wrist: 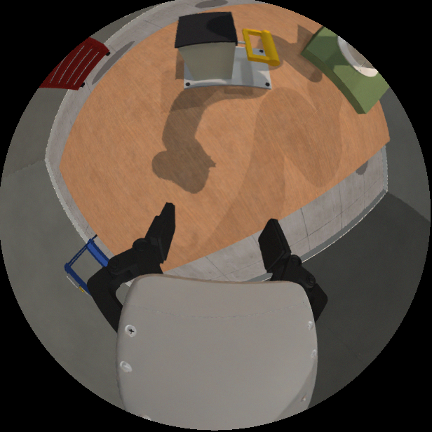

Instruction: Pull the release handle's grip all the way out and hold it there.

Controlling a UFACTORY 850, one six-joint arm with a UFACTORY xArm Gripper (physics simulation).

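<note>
The release handle's yellow grip (271, 48) is a frame-shaped handle at the top of the wrist view. It sits on the right side of a beige housing (207, 61) with a black top (206, 30), joined to it by a short thin rod. The housing stands on a light grey base plate (252, 79) with dark bolts at its corners. My gripper (221, 222) is open and empty, in the lower middle of the view. It is well apart from the yellow grip, which lies beyond the fingertips, up and to the right.
The wooden table top (115, 150) carries the housing and, at the upper right, a green block (345, 72) with a white round base part (357, 57). A red cabinet (77, 65) stands beyond the table at the upper left. A blue frame (97, 253) stands off the table's lower left edge. Arm shadows cross the table.
</note>
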